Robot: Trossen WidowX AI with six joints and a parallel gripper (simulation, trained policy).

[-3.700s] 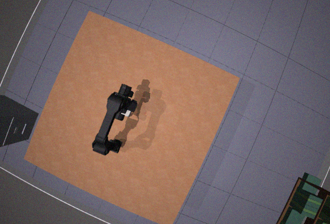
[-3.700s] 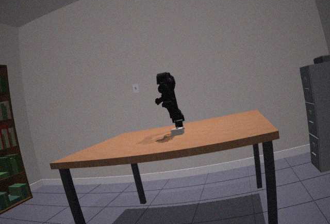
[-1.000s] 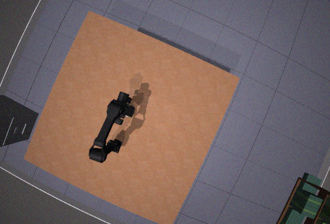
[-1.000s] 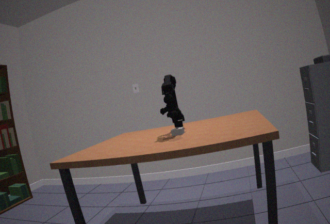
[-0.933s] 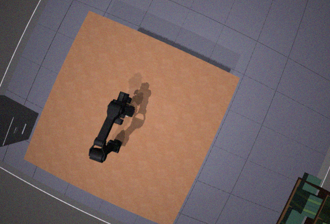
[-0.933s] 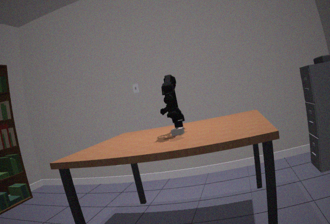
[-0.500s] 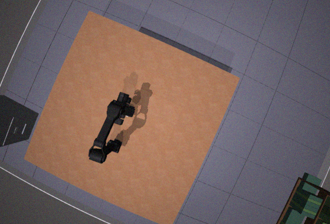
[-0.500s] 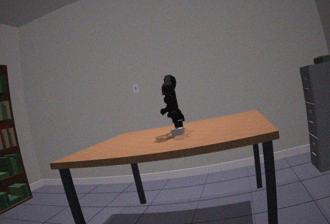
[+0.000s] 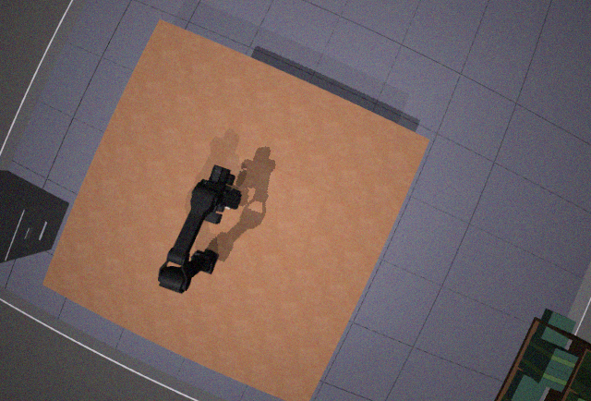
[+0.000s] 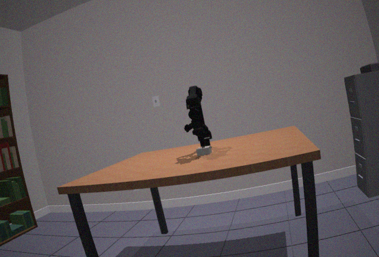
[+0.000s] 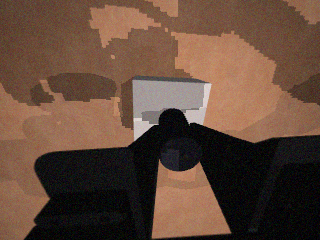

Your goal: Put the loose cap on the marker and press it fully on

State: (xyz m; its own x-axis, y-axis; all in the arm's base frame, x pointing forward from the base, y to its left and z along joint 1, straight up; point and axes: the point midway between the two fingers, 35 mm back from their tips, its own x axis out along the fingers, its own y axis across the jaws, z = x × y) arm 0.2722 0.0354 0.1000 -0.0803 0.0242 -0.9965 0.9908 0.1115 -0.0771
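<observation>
Right now my gripper tip is 1 cm below the black marker cap. Also, from my gripper tip: holder block: 5 cm below; dark marker: 1 cm above.
</observation>
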